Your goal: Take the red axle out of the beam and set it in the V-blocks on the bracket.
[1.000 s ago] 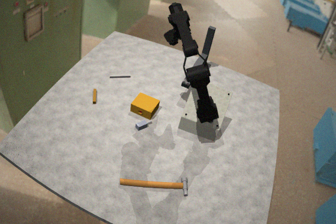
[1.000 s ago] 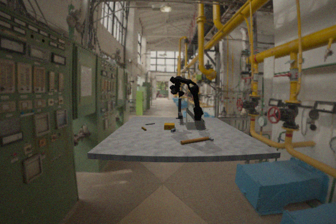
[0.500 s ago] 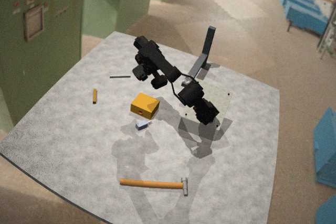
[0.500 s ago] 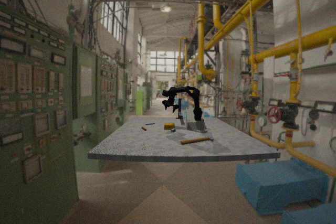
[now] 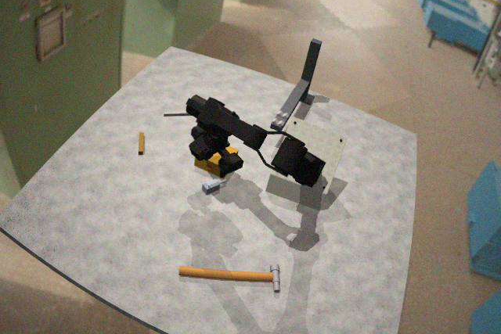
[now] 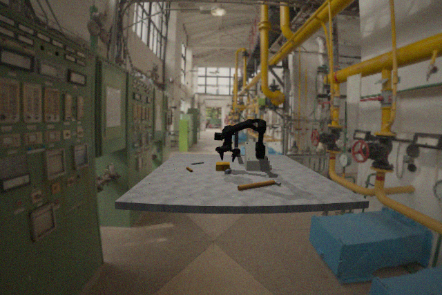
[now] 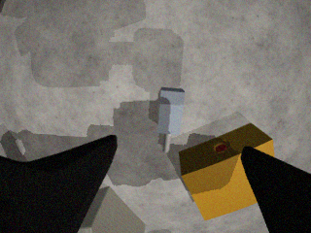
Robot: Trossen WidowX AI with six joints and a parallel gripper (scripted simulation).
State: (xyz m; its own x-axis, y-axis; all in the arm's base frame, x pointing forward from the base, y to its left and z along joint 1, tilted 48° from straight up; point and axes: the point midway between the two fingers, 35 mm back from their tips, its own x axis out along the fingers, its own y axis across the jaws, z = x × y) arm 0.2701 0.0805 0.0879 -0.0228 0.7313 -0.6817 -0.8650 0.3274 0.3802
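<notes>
Right now the block is 10 mm behind my gripper tip, 10 mm to the right of it and 80 mm below it. The rest, counted from my gripper tip: beam: 30 mm ahead, 110 mm to the right, 70 mm below; then short orange stick: 300 mm ahead, 50 mm to the right, 90 mm below.
</notes>
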